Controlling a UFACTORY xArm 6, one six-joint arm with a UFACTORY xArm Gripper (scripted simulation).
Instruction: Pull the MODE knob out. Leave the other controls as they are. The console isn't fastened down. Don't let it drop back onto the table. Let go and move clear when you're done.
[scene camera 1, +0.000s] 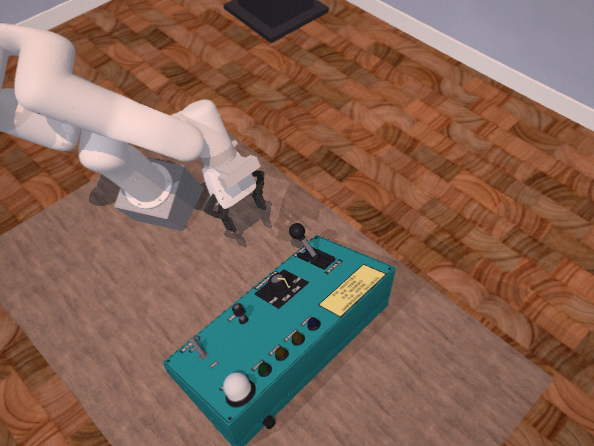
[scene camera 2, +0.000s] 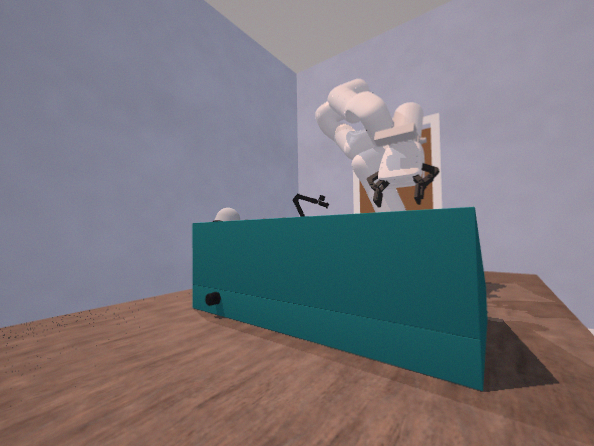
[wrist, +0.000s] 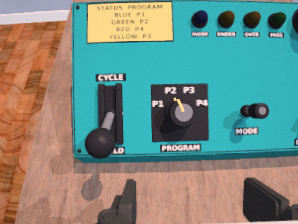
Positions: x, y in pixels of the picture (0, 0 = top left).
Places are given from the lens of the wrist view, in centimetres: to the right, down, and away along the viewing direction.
my gripper (wrist: 190, 197): 3, 7, 14
teal console (wrist: 223, 65): 13, -8, 31
